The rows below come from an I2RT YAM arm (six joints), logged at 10 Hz.
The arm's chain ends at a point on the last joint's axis. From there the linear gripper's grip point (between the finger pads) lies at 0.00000 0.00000 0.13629 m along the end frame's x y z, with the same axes.
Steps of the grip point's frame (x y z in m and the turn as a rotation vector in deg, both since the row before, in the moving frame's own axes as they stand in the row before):
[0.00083 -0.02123 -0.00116 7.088 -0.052 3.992]
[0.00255 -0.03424 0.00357 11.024 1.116 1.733]
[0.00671 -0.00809 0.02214 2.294 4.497 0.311]
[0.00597 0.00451 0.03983 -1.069 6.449 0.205]
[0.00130 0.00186 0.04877 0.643 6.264 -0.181]
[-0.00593 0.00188 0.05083 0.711 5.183 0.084]
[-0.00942 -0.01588 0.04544 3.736 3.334 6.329]
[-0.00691 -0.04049 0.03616 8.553 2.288 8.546]
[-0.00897 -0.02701 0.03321 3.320 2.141 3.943]
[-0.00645 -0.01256 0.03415 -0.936 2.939 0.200]
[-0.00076 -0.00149 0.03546 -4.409 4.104 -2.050]
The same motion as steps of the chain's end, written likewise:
[0.00037 -0.00442 -0.00012 7.088 -0.052 3.992]
[-0.00048 -0.00822 0.00611 11.024 1.116 1.733]
[-0.00399 -0.00267 0.02267 2.294 4.497 0.311]
[-0.00933 0.00195 0.04072 -1.069 6.449 0.205]
[-0.01357 0.00341 0.04959 0.643 6.264 -0.181]
[-0.01824 0.00356 0.05140 0.711 5.183 0.084]
[-0.01781 -0.00746 0.04596 3.736 3.334 6.329]
[-0.01382 -0.02071 0.03778 8.553 2.288 8.546]
[-0.01433 -0.01930 0.03353 3.320 2.141 3.943]
[-0.01343 -0.01480 0.03435 -0.936 2.939 0.200]
[-0.01069 -0.01178 0.03621 -4.409 4.104 -2.050]

